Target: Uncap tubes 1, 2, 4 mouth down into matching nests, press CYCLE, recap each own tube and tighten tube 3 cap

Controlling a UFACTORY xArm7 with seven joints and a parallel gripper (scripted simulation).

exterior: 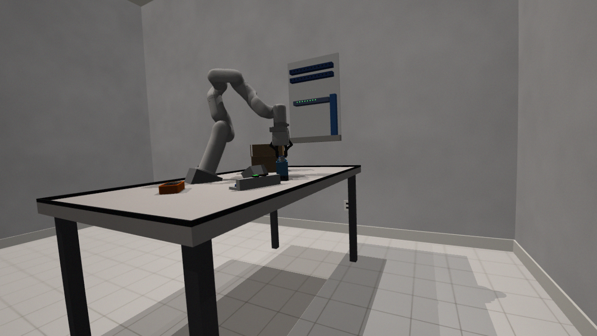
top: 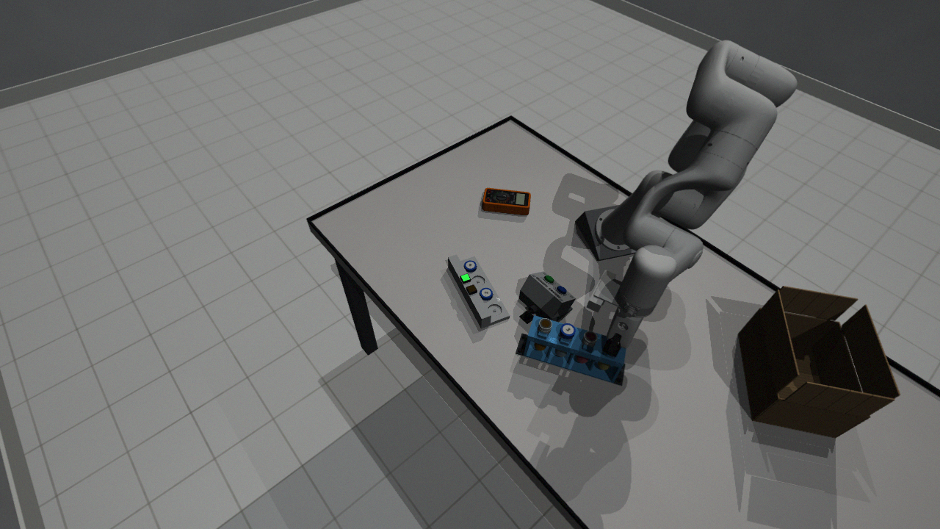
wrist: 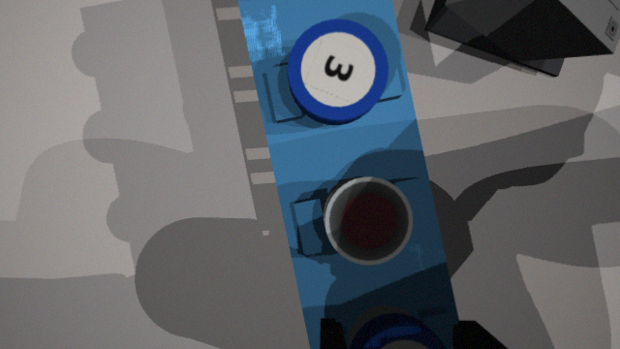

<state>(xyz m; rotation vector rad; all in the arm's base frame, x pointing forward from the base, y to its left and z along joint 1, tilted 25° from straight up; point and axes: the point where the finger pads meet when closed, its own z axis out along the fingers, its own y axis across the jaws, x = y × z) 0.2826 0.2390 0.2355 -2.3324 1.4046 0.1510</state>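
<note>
My hand is 10 mm above the cap 1. Also, from my hand: cap 3 (70 mm ahead, 80 mm to the right, 20 mm below); blue key (20 mm behind, 200 mm to the right, 60 mm below); key housing (10 mm ahead, 220 mm to the right, 80 mm below).
</note>
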